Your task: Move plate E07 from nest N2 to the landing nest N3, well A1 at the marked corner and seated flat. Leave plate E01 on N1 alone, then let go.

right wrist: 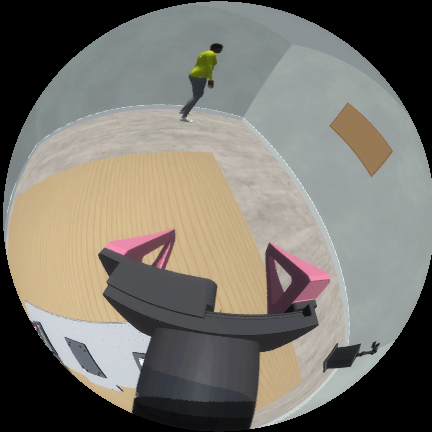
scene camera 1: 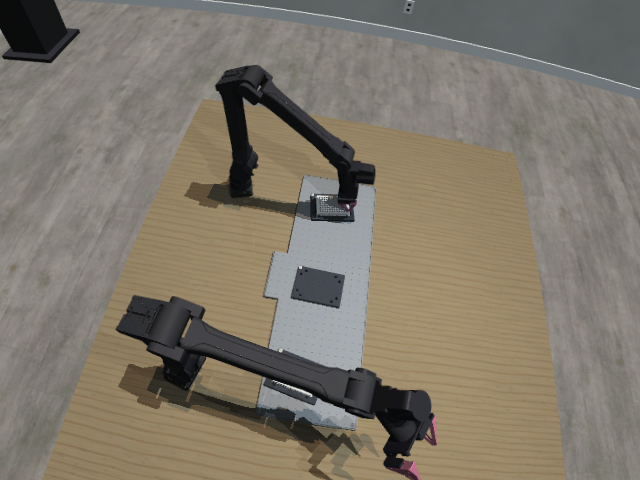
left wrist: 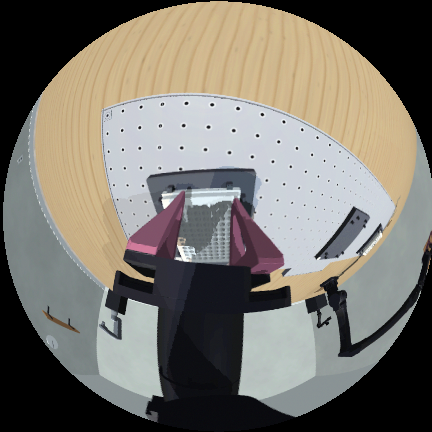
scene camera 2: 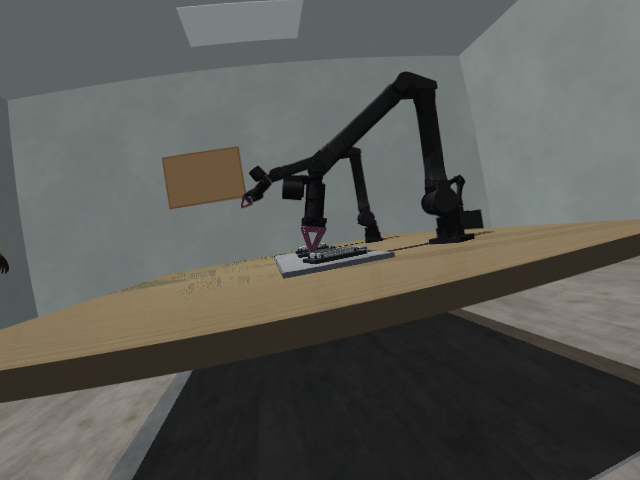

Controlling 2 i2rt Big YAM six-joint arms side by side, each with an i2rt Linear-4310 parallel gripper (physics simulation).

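Observation:
Plate E07 (scene camera 1: 325, 206) (left wrist: 207, 230) (scene camera 2: 341, 253), a clear well plate, lies in the dark nest N2 (left wrist: 200, 178) at the board's top end in scene camera 1. My left gripper (scene camera 1: 347, 207) (scene camera 2: 312, 250) (left wrist: 208, 197) is about half open over one end of it. Its tips overlap the plate's outline; contact cannot be told. The bare dark nest in the middle, apparently N3 (scene camera 1: 317, 286) (left wrist: 345, 232) (right wrist: 86, 356), has a pale mark at one corner. Plate E01 (scene camera 1: 294, 390) (left wrist: 372, 242) is largely hidden under the right arm. My right gripper (scene camera 1: 426, 457) (scene camera 2: 246, 202) (right wrist: 220, 241) is open and empty.
The nests stand on a pale perforated board (scene camera 1: 330, 237) (left wrist: 195, 115) on the wooden table (scene camera 1: 444, 258). The right arm's forearm (scene camera 1: 268, 361) spans the board's lower end in scene camera 1. A person (right wrist: 202, 65) stands beyond the table.

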